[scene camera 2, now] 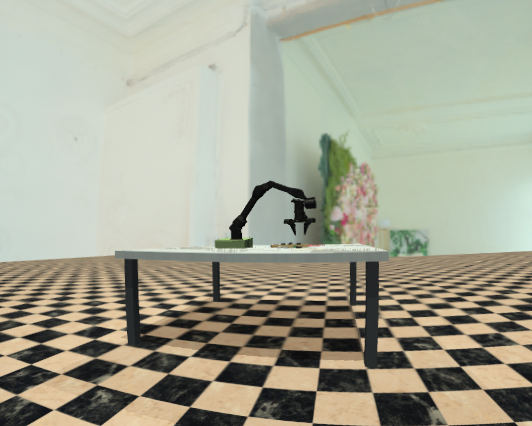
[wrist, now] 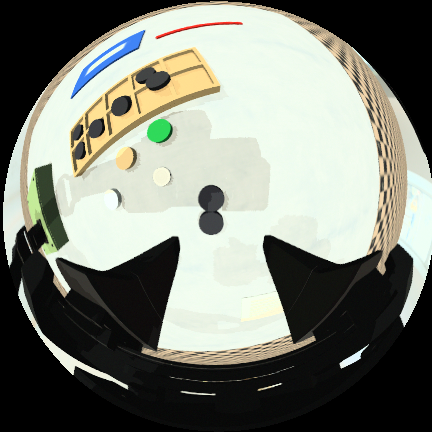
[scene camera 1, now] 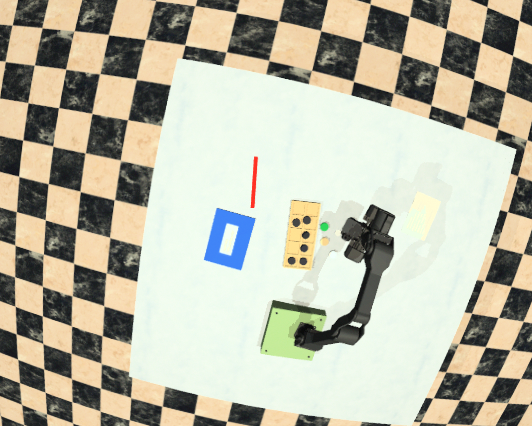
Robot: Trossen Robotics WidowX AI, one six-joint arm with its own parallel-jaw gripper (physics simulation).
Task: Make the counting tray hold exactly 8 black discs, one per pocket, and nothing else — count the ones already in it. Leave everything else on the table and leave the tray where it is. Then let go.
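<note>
The tan counting tray [scene camera 1: 305, 207] [wrist: 192, 80] has two rows of pockets and holds several black discs. Two of them, a disc [scene camera 1: 296, 222] [wrist: 145, 75] and its neighbour [scene camera 1: 306, 220] [wrist: 158, 80], overlap in the wrist view. The pair of pockets at the tray end away from the robot base is empty. Two loose black discs, one [wrist: 211, 198] and another [wrist: 211, 223], lie close together on the table, seen in the wrist view ahead of the fingertips. My gripper [scene camera 2: 300, 234] [wrist: 221, 241] is open and empty, pointing down above the table beside the tray. The arm hides the loose pair in the overhead view.
Beside the tray lie a green disc [scene camera 1: 324, 226] [wrist: 159, 130], a tan disc [scene camera 1: 325, 241] [wrist: 126, 158], a cream disc [wrist: 161, 176] and a white disc [wrist: 113, 199]. A blue frame [scene camera 1: 212, 245], red stick [scene camera 1: 254, 182], pale card [scene camera 1: 424, 215] and green base [scene camera 1: 280, 335] also show.
</note>
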